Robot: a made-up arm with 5 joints.
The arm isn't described. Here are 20 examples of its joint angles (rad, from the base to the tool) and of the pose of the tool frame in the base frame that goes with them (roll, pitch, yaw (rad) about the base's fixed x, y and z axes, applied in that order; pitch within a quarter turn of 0, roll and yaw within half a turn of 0; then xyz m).
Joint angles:
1: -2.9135 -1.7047 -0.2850 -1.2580 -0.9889
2: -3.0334 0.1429 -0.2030 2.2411 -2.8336
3: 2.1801 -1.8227 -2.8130 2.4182 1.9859
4: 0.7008 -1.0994 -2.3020 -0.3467 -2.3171
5: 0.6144 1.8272 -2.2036 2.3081 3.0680
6: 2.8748 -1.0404 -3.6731 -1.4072 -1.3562
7: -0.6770 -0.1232 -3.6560 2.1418 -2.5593
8: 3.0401 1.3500 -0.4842 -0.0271 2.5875
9: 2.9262 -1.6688 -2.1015 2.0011 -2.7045
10: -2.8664 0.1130 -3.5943 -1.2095 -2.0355
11: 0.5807 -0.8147 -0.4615 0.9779 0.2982
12: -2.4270 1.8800 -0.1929 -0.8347 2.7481
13: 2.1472 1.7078 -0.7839 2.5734 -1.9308
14: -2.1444 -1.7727 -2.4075 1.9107 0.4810
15: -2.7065 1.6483 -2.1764 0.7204 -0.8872
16: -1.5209 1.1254 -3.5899 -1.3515 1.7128
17: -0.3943 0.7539 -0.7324 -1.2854 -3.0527
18: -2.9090 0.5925 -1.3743 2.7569 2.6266
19: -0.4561 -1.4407 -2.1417 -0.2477 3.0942
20: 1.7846 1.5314 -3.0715 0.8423 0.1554
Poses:
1: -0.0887 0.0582 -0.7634 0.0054 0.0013 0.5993
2: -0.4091 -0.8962 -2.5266 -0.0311 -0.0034 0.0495
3: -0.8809 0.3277 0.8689 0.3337 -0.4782 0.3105
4: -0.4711 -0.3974 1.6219 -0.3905 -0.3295 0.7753
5: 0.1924 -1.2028 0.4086 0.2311 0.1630 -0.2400
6: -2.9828 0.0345 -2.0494 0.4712 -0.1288 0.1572
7: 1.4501 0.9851 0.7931 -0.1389 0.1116 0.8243
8: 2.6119 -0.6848 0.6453 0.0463 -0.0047 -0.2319
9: 1.1274 1.0934 -2.1854 0.4164 -0.0911 0.6383
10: -1.5466 -0.4646 -1.3064 0.2628 0.0742 0.6984
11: -3.0515 -0.2848 0.2696 0.3332 0.2186 0.2987
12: 2.7283 -0.7689 1.2773 0.1774 0.1539 -0.0644
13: 0.3346 0.1230 -2.9044 0.0525 -0.0808 0.0021
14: -0.5034 -0.7461 1.6788 0.3128 0.4841 0.5055
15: -2.9918 0.1210 -1.8102 -0.5087 -0.2365 -0.2553
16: 0.6695 -0.0885 -2.9805 0.0121 -0.2430 0.6913
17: 2.8685 1.2517 2.4604 0.3737 -0.1555 0.0243
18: 0.8555 -0.9275 2.4108 -0.3399 -0.0805 0.1375
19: 0.0390 -0.6876 -0.5174 -0.5485 0.2691 0.6566
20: -3.0125 -0.6877 1.5829 -0.1629 0.7504 0.2482
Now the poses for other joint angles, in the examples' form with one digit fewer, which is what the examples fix.
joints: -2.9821 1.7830 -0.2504 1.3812 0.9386
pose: 0.185 0.134 1.111 0.301 0.048 0.141
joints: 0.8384 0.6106 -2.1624 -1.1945 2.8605
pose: -0.115 0.379 0.535 0.344 0.383 0.621
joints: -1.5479 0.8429 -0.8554 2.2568 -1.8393
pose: -0.879 -0.209 -0.147 0.003 -0.131 -0.042
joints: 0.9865 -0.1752 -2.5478 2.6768 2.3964
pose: -3.110 0.034 -1.409 0.100 0.151 0.738
